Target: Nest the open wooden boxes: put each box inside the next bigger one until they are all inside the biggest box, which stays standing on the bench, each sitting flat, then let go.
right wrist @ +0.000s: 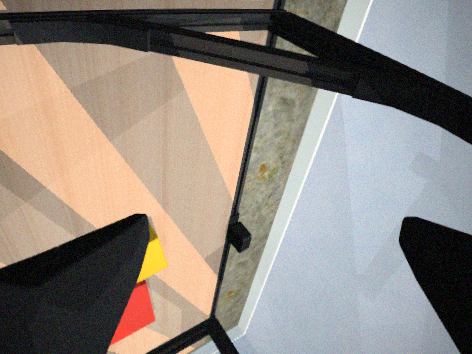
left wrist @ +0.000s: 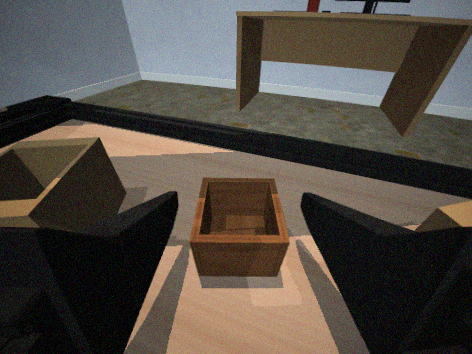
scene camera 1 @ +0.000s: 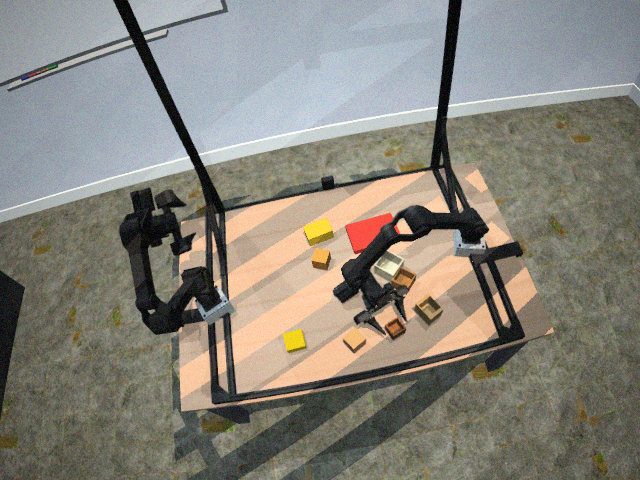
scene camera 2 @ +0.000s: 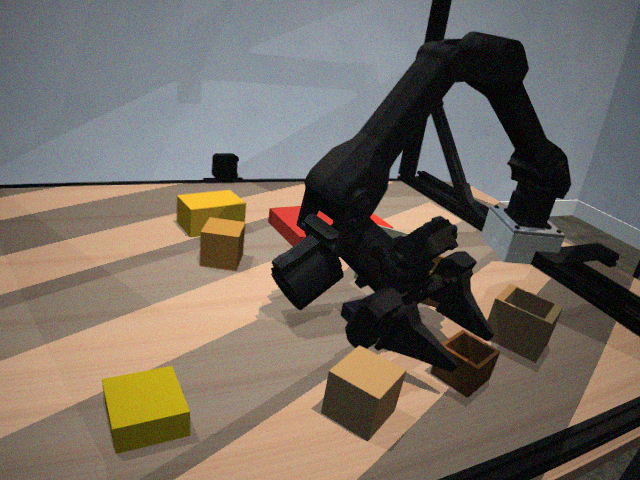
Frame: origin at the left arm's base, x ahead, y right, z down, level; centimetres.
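Where they show: left gripper, fingertip midpoint: (left wrist: 240, 199) (scene camera 1: 396, 328) (scene camera 2: 474, 352); right gripper, fingertip midpoint: (right wrist: 275, 228) (scene camera 1: 190, 219); left arm's base, origin of the base link: (scene camera 1: 470, 235) (scene camera 2: 526, 219); right arm's base, origin of the base link: (scene camera 1: 210, 301).
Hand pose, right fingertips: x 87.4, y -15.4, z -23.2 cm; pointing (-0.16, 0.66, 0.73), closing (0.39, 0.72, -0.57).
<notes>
Each offset is from my right fingertips to the top centre of the thing.
The small dark brown open box @(dy -17.9, dx -63.3, dz +25.6 cm) (scene camera 1: 395, 329) (scene camera 2: 466, 376) (left wrist: 240, 257) stands upright on the bench. My left gripper (scene camera 1: 394, 326) (scene camera 2: 472, 352) (left wrist: 240, 199) is open, its fingers apart on either side of that box, with gaps in the left wrist view. A larger olive-tan box @(dy -11.2, dx -73.4, dz +23.9 cm) (scene camera 1: 430, 316) (scene camera 2: 522, 331) (left wrist: 82, 195) stands upright beside it, empty. The orange-brown box @(dy -1.2, dx -64.9, dz +24.6 cm) (scene camera 1: 400, 283) and the cream box @(dy +3.4, dx -59.8, dz +23.6 cm) (scene camera 1: 384, 273) stand close together behind the gripper in scene camera 1; the arm mostly hides them in scene camera 2. My right gripper (scene camera 1: 188, 219) (right wrist: 275, 228) is open and empty, off at the left.
A tan block @(dy -23.0, dx -51.2, dz +24.4 cm) (scene camera 1: 354, 338) (scene camera 2: 364, 395) (left wrist: 452, 218) stands close to the left gripper. A yellow block @(dy -24.8, dx -32.6, dz +26.6 cm) (scene camera 1: 294, 340) (scene camera 2: 145, 408) lies farther left. An orange block @(dy +4.6, dx -36.8, dz +24.4 cm) (scene camera 1: 321, 258) (scene camera 2: 222, 245), another yellow block @(dy +15.6, dx -34.2, dz +24.9 cm) (scene camera 1: 317, 231) (scene camera 2: 211, 212) (right wrist: 156, 260) and a red slab @(dy +17.2, dx -53.5, dz +26.9 cm) (scene camera 1: 364, 235) (right wrist: 137, 310) lie farther back.
</notes>
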